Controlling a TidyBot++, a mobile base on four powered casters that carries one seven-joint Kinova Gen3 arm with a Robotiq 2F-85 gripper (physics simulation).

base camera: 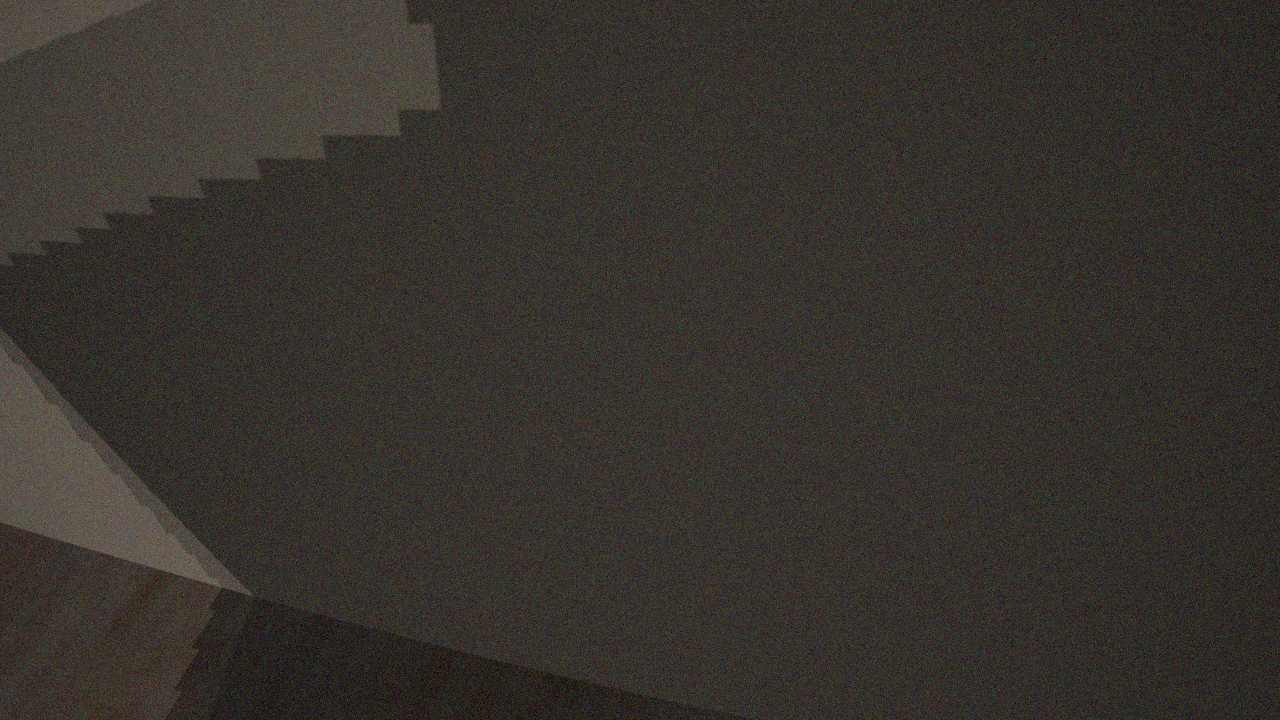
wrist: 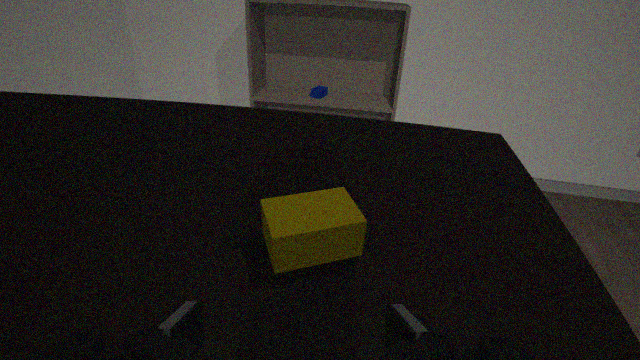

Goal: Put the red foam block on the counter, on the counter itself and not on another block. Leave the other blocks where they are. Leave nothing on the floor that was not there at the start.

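Places are measured from the arm's base along level axes (x ahead, y left, z up), in centimetres.
Where they show: gripper, fingertip midpoint: (wrist: 295, 324).
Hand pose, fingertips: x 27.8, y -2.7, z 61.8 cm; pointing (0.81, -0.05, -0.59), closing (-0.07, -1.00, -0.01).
Observation:
Each offset is from my fingertips to the top centre of the thing. Level surfaces: height alone.
The dark counter top @[dz -10.5 cm] (wrist: 125, 200) fills most of the wrist view. A yellow block @[dx +16.4, dy -2.3, dz -6.0 cm] (wrist: 314, 230) lies on it, near the middle of the view. My gripper (wrist: 295, 324) is open, with its fingertips wide apart above the counter on the near side of the yellow block and no object between them. A small blue object @[dx +173.2, dy -19.7, dz -42.2 cm] (wrist: 319, 92) lies in an open shelf beyond the counter. The red foam block does not show in either view.
The shelf unit (wrist: 404, 65) stands against the pale wall (wrist: 500, 60) behind the counter. The counter's right edge slants down the wrist view, with floor @[dz -101.5 cm] (wrist: 605, 225) beyond it. A broad shaded counter side (base camera: 716, 358) fills much of the base view, above wooden floor (base camera: 89, 608).

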